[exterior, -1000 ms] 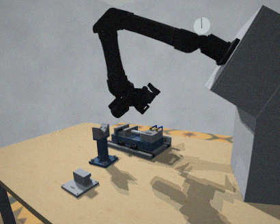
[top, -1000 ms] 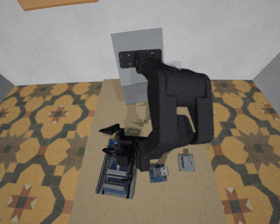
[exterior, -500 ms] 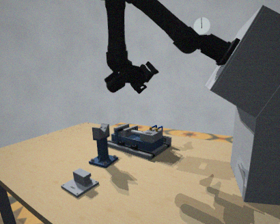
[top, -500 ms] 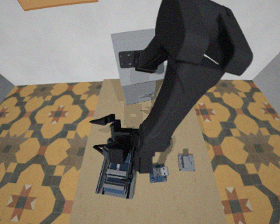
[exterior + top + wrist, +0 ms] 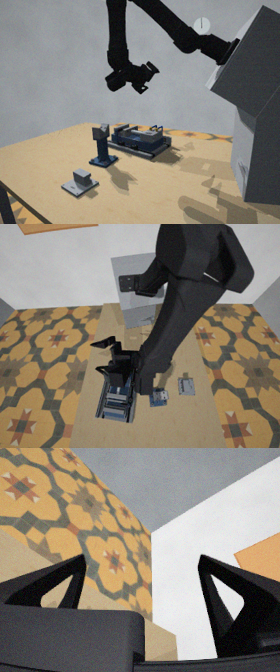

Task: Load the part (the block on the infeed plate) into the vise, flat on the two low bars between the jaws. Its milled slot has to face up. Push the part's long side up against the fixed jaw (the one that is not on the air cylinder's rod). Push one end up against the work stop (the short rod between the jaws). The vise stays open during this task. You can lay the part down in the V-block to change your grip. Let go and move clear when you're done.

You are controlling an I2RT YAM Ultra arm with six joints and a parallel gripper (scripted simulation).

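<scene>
Now: hand 400 mm to the right of the part, 310 mm above it and 100 mm short of it. The rest, counted from my hand: air cylinder rod (260 mm below, 60 mm ahead, 40 mm to the left); air cylinder (260 mm below, 50 mm to the left, 10 mm behind); moving jaw (260 mm below, 120 mm ahead, 20 mm to the left).
</scene>
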